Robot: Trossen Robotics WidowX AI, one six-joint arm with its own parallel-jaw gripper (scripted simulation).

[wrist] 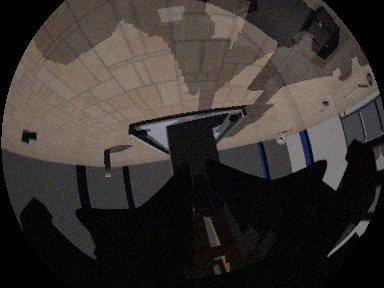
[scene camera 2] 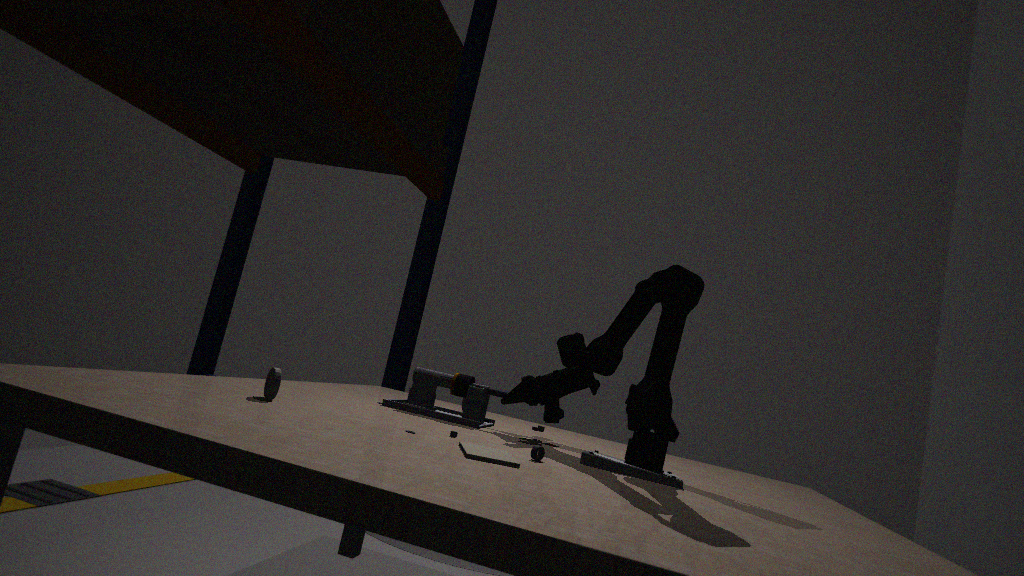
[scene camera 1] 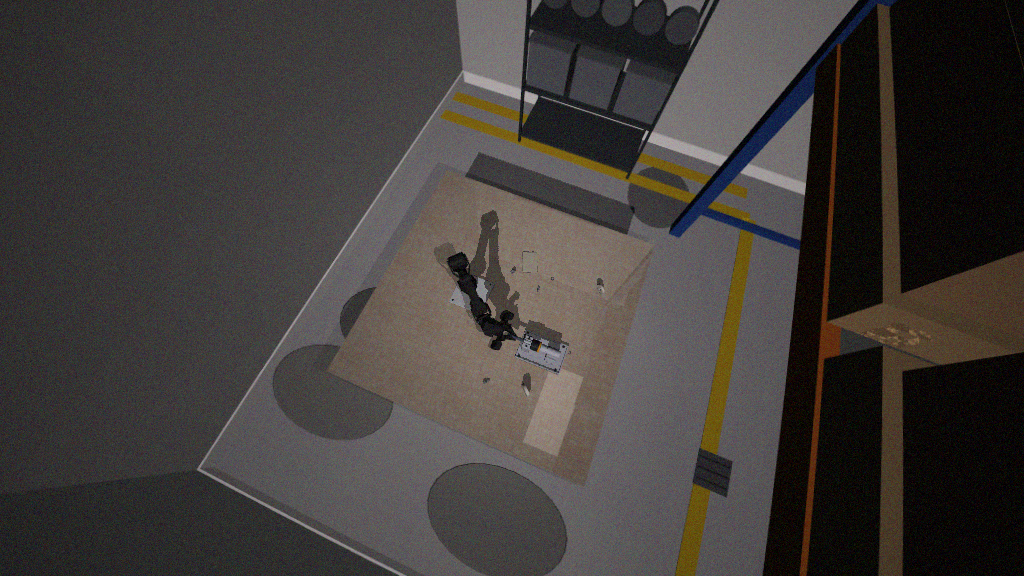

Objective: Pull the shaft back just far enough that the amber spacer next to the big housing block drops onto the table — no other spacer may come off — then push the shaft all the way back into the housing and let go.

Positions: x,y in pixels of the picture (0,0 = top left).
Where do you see a housing block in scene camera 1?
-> At 551,355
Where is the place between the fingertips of my gripper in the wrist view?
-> At 197,165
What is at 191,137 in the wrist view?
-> A housing block.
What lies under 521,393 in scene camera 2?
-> My gripper.
